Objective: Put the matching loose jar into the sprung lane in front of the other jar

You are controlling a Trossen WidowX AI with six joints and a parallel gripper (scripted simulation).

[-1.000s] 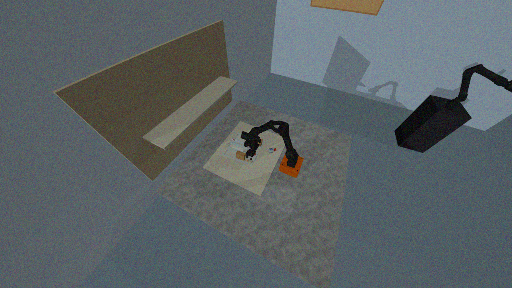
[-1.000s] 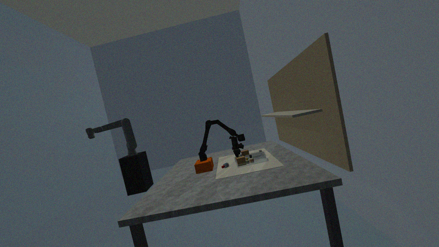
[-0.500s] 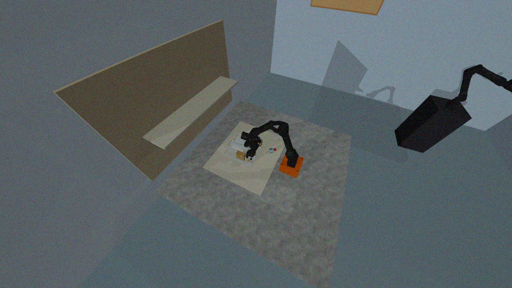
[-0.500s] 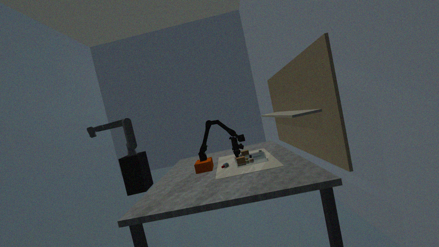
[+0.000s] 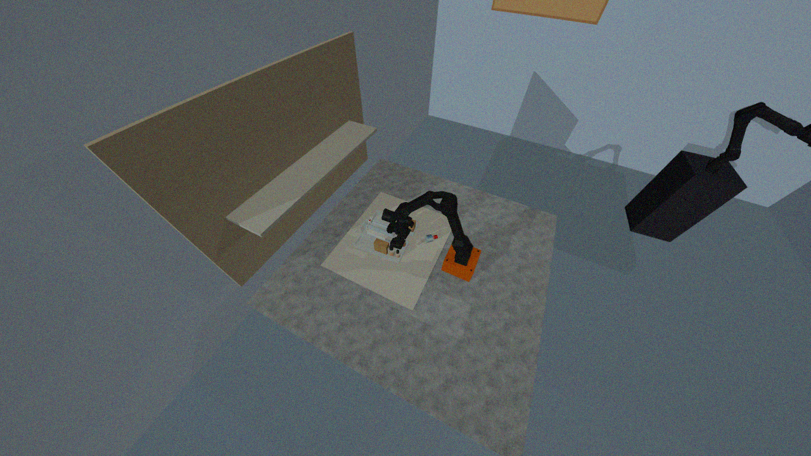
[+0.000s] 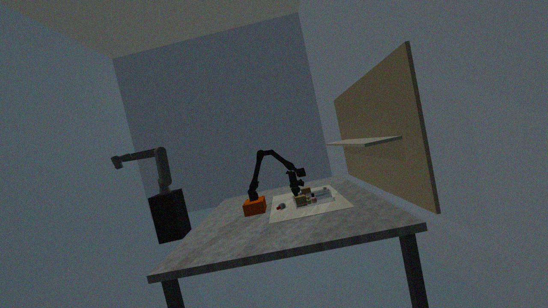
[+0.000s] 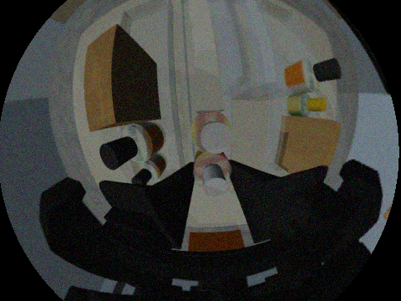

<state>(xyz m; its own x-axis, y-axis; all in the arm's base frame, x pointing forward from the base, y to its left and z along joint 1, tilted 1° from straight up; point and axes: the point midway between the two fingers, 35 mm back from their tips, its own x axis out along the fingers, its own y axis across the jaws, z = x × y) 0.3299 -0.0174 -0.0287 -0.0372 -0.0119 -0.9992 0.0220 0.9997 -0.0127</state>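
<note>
The clear lane is 140 mm ahead of my gripper tip, 30 mm to the right of it and 10 mm below it. Also, from my gripper tip: pusher plate (140 mm ahead, 30 mm to the right, 20 mm above).
</note>
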